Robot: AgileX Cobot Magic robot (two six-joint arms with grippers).
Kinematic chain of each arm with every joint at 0, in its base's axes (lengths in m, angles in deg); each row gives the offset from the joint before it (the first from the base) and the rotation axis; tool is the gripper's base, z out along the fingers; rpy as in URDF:
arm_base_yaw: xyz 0 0 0.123 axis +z
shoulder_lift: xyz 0 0 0 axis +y
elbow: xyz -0.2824 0 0.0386 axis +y
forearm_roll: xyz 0.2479 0 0.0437 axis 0.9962 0 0.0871
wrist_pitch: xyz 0 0 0 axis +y
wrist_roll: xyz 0.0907 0 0.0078 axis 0.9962 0 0.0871
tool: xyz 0 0 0 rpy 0 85 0
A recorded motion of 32 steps. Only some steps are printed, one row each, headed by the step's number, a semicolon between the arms.
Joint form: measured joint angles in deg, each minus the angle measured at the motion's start. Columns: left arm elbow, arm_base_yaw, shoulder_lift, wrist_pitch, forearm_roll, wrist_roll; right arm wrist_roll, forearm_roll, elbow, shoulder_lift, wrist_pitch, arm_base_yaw.
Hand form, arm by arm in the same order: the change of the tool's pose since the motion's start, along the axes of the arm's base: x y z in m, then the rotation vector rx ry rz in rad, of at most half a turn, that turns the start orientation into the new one. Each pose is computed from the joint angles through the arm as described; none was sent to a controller.
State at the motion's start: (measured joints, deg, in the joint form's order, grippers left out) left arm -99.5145 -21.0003 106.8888 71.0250 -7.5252 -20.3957; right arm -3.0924 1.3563 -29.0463 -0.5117 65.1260 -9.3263
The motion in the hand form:
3: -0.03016 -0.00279 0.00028 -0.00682 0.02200 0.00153; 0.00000 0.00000 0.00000 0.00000 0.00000 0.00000
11: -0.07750 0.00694 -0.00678 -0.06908 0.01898 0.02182; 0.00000 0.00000 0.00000 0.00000 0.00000 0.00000
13: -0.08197 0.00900 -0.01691 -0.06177 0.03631 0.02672; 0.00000 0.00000 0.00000 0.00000 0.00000 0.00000
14: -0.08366 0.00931 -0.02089 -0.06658 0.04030 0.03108; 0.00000 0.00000 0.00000 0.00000 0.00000 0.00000
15: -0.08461 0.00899 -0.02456 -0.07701 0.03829 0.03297; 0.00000 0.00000 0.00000 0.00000 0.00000 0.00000
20: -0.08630 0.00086 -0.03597 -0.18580 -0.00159 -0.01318; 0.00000 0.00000 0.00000 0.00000 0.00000 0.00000
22: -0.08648 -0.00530 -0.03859 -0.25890 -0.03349 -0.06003; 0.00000 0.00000 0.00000 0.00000 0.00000 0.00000
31: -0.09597 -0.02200 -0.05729 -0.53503 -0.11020 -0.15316; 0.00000 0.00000 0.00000 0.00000 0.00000 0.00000
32: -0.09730 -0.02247 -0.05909 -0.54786 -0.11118 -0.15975; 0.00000 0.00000 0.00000 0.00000 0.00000 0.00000
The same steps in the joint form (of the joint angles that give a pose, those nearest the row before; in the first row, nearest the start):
3: 7.78 -2.03 -5.56 -1.46 -0.29 -2.00; 0.00 0.00 0.00 0.00 0.00 0.00
11: 22.73 -3.06 -15.77 -7.99 -3.39 -2.85; 0.00 0.00 0.00 0.00 0.00 0.00
13: 25.51 -3.06 -16.26 -9.21 -3.47 -2.85; 0.00 0.00 0.00 0.00 0.00 0.00
14: 26.68 -3.06 -16.48 -10.09 -3.86 -2.85; 0.00 0.00 0.00 0.00 0.00 0.00
15: 27.76 -3.06 -16.62 -11.35 -4.51 -2.56; 0.00 0.00 0.00 0.00 0.00 0.00
20: 31.72 -3.06 -16.93 -18.51 -12.29 4.39; 0.00 0.00 0.00 0.00 0.00 0.00
22: 33.17 -3.06 -16.92 -21.86 -18.46 10.84; 0.00 0.00 0.00 0.00 0.00 0.00
31: 41.62 -3.06 -16.92 -30.20 -48.31 38.78; 0.00 0.00 0.00 0.00 0.00 0.00
32: 42.28 -3.06 -16.92 -30.24 -50.08 40.64; 0.00 0.00 0.00 0.00 0.00 0.00

